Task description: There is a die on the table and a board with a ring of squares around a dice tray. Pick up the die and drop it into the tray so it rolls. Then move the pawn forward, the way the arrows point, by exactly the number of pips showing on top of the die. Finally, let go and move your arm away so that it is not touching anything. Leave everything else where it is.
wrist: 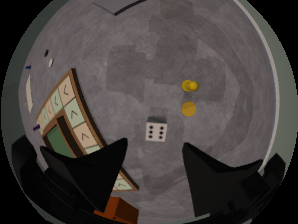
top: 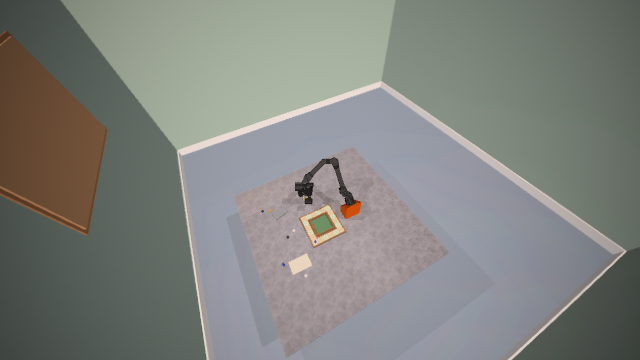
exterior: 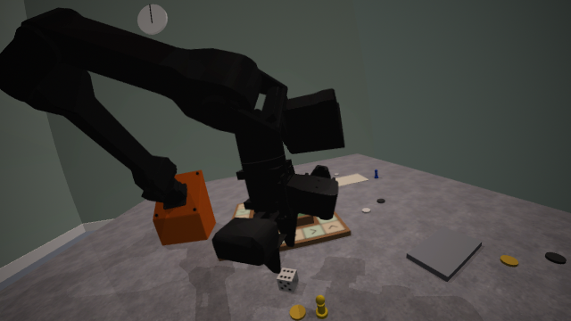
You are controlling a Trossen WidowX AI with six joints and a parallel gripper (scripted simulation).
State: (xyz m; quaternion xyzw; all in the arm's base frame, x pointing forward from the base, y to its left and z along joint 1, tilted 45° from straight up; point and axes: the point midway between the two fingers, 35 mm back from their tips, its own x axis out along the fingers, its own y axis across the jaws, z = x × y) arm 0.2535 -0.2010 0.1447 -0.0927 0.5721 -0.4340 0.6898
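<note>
Now: gripper tip 40 mm above the white die. From my gripper tip the other things lie so: green dice tray 10 mm ahead, 240 mm to the left, 50 mm below; grey slab 270 mm ahead, 40 mm to the right, 50 mm below; yellow pawn 30 mm ahead, 60 mm to the right, 40 mm below.
</note>
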